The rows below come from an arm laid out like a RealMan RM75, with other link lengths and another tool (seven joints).
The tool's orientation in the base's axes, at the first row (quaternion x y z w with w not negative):
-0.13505 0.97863 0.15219 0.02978
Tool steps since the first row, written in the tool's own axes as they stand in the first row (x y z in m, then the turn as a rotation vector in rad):
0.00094 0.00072 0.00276 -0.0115 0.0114 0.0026
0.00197 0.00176 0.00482 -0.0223 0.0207 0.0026
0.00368 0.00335 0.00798 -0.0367 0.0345 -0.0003
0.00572 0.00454 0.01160 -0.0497 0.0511 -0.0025
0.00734 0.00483 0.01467 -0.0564 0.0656 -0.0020
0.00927 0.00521 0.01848 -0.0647 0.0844 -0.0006
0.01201 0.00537 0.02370 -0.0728 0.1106 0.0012
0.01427 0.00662 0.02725 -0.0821 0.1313 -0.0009
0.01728 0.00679 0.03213 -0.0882 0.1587 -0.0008
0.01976 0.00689 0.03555 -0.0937 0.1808 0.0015
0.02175 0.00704 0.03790 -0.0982 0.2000 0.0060
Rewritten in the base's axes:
-0.00105 0.00126 -0.00251 0.0080 0.0142 0.0020
-0.00229 0.00259 -0.00427 0.0158 0.0255 0.0057
-0.00432 0.00457 -0.00699 0.0259 0.0409 0.0139
-0.00654 0.00625 -0.01029 0.0338 0.0588 0.0221
-0.00813 0.00704 -0.01329 0.0363 0.0740 0.0265
-0.01002 0.00807 -0.01700 0.0391 0.0937 0.0315
-0.01261 0.00911 -0.02220 0.0398 0.1204 0.0381
-0.01507 0.01077 -0.02544 0.0430 0.1411 0.0471
-0.01792 0.01165 -0.03033 0.0414 0.1678 0.0555
-0.02028 0.01215 -0.03381 0.0407 0.1902 0.0603
-0.02219 0.01250 -0.03620 0.0399 0.2103 0.0620

